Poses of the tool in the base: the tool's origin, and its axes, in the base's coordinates. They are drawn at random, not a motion.
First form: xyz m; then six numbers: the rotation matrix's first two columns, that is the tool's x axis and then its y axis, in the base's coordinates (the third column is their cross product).
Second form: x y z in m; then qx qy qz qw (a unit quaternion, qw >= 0). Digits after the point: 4 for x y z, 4 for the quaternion.
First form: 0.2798 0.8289 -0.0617 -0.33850 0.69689 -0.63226 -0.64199 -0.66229 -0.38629
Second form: 0.2798 0.8289 -0.0617 -0.4038 -0.0340 0.8174 0.4095
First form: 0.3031 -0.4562 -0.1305 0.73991 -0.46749 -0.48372 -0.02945 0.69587 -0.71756
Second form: 0.3031 -0.4562 -0.1305 -0.3684 0.3372 -0.1278 0.8569
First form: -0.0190 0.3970 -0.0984 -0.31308 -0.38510 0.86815 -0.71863 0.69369 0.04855
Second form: -0.0190 0.3970 -0.0984 0.3490 -0.7907 0.1771 0.4708
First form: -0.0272 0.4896 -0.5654 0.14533 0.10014 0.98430 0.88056 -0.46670 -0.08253
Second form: -0.0272 0.4896 -0.5654 -0.6648 -0.3688 -0.5398 0.3615
